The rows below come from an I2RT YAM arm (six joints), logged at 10 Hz.
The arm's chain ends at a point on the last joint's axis. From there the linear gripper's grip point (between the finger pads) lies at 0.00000 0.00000 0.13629 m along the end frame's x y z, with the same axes.
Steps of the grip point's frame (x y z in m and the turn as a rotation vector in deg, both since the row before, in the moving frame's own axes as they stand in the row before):
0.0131, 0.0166, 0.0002, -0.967, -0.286, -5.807
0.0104, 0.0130, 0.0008, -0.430, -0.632, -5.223
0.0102, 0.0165, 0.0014, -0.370, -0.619, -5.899
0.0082, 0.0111, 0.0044, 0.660, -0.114, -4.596
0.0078, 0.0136, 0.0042, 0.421, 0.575, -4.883
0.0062, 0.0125, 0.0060, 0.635, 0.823, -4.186
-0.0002, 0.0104, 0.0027, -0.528, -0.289, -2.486
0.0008, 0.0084, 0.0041, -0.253, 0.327, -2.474
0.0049, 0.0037, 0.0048, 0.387, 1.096, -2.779
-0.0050, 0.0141, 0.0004, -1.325, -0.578, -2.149
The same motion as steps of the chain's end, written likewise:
0.0137, 0.0143, 0.0002, -0.967, -0.286, -5.807
0.0119, 0.0119, 0.0008, -0.430, -0.632, -5.223
0.0116, 0.0155, 0.0014, -0.370, -0.619, -5.899
0.0085, 0.0127, 0.0044, 0.660, -0.114, -4.596
0.0065, 0.0147, 0.0042, 0.421, 0.575, -4.883
0.0043, 0.0141, 0.0060, 0.635, 0.823, -4.186
0.0005, 0.0091, 0.0027, -0.528, -0.289, -2.486
0.0000, 0.0078, 0.0041, -0.253, 0.327, -2.474
0.0023, 0.0047, 0.0048, 0.387, 1.096, -2.779
-0.0037, 0.0109, 0.0004, -1.325, -0.578, -2.149

